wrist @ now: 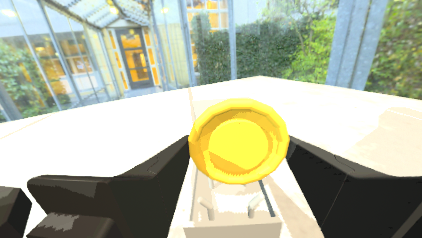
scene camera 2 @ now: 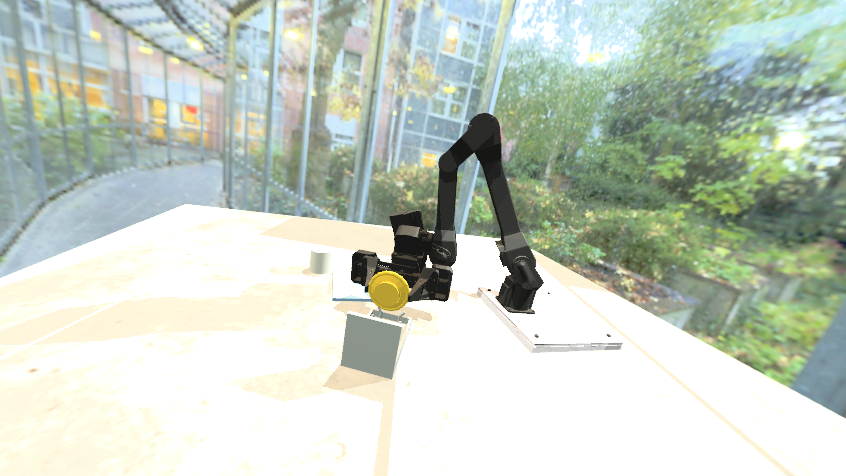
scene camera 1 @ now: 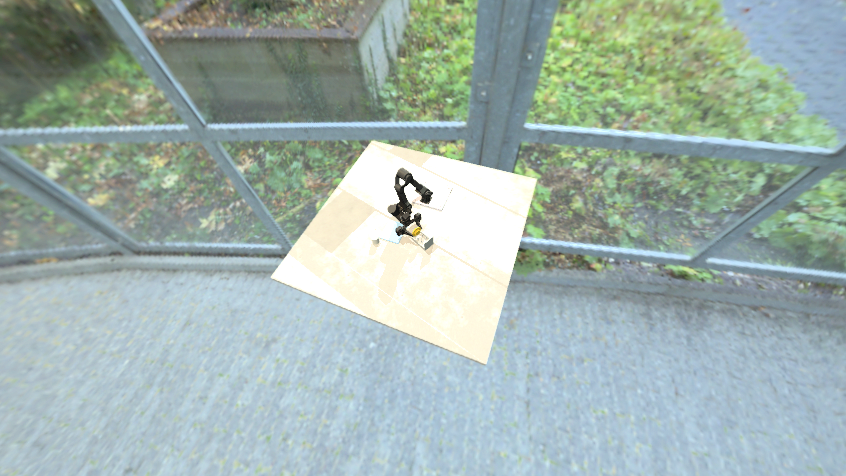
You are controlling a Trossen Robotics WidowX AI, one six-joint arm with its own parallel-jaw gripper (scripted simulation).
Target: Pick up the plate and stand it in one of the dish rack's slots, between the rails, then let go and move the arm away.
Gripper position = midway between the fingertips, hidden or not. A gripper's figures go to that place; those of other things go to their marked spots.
Labels:
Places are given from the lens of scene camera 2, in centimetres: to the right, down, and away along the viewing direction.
my gripper (scene camera 2: 386, 294): -6, 9, 45
yellow plate (scene camera 2: 388, 290): -5, 8, 44

